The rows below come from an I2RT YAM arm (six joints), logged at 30 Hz.
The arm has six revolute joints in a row. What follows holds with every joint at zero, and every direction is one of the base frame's. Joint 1 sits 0.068 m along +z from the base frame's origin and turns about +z. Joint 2 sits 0.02 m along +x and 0.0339 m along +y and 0.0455 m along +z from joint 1 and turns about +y. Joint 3 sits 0.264 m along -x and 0.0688 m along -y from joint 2 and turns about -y. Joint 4 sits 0.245 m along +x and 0.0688 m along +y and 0.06 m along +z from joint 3 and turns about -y. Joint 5 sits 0.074 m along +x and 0.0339 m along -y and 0.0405 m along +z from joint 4 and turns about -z. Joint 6 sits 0.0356 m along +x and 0.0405 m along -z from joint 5 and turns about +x. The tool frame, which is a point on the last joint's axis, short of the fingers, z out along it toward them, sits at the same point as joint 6; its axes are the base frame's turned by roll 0, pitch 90 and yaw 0 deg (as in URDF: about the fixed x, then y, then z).
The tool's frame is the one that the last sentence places.
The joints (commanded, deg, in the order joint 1, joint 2, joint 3, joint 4, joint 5, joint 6), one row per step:
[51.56 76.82 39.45 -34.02 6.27 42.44]
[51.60 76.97 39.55 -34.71 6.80 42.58]
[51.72 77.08 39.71 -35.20 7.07 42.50]
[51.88 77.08 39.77 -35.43 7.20 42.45]
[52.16 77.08 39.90 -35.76 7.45 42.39]
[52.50 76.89 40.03 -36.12 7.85 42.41]
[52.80 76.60 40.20 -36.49 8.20 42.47]
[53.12 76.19 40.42 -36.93 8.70 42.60]
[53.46 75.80 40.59 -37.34 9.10 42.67]
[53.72 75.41 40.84 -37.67 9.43 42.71]
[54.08 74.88 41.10 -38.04 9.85 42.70]
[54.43 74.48 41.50 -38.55 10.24 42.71]
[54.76 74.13 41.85 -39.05 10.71 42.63]
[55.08 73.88 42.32 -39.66 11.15 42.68]
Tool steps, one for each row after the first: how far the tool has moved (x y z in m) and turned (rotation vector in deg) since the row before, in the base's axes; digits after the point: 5 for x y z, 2 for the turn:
[-0.00034 -0.00071 -0.00045 -0.85 0.09 -0.26]
[-0.00037 0.00002 0.00008 -0.53 0.06 0.11]
[-0.00055 0.00019 0.00015 -0.22 0.00 0.17]
[-0.00082 0.00049 0.00043 -0.32 -0.07 0.26]
[-0.00107 0.00038 0.00111 -0.26 -0.28 0.20]
[-0.00096 0.00032 0.00164 -0.11 -0.31 0.14]
[-0.00100 0.00023 0.00227 -0.10 -0.48 0.05]
[-0.00119 0.00021 0.00198 -0.09 -0.39 0.15]
[-0.00074 0.00036 0.00239 0.08 -0.43 0.12]
[-0.00113 0.00038 0.00292 0.10 -0.57 0.24]
[-0.00093 0.00062 0.00304 0.02 -0.47 0.22]
[-0.00091 0.00043 0.00265 -0.12 -0.49 0.25]
[-0.00074 0.00064 0.00281 -0.13 -0.40 0.13]

